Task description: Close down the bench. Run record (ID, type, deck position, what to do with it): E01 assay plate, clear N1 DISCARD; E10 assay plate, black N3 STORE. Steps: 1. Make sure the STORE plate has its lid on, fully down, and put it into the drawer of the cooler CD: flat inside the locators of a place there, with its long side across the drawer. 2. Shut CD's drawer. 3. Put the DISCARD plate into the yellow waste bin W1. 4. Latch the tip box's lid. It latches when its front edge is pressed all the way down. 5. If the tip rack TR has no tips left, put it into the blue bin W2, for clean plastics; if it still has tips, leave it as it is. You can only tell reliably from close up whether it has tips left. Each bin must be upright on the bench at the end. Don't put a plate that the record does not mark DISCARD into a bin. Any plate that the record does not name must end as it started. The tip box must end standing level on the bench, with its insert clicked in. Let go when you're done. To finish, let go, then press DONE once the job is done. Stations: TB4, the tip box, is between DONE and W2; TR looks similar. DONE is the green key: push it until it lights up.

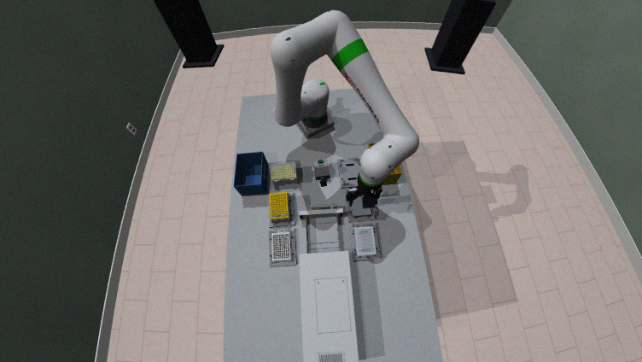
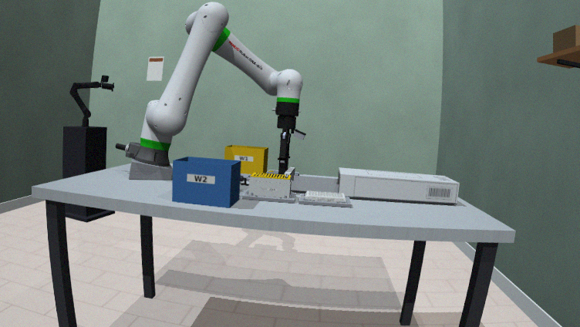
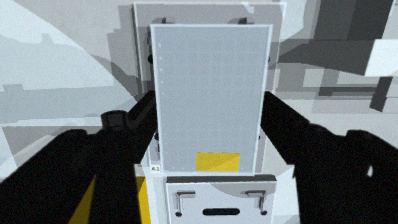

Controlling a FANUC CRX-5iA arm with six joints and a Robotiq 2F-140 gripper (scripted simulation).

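My hand is 18 cm short of the cooler drawer, 16 cm to the left of it and 1 cm above it. From my hand the other things lie so: clear plate lid: 2 cm below; then yellow bin W1: 20 cm behind, 11 cm to the left, 1 cm below; then black assay plate: 2 cm below.
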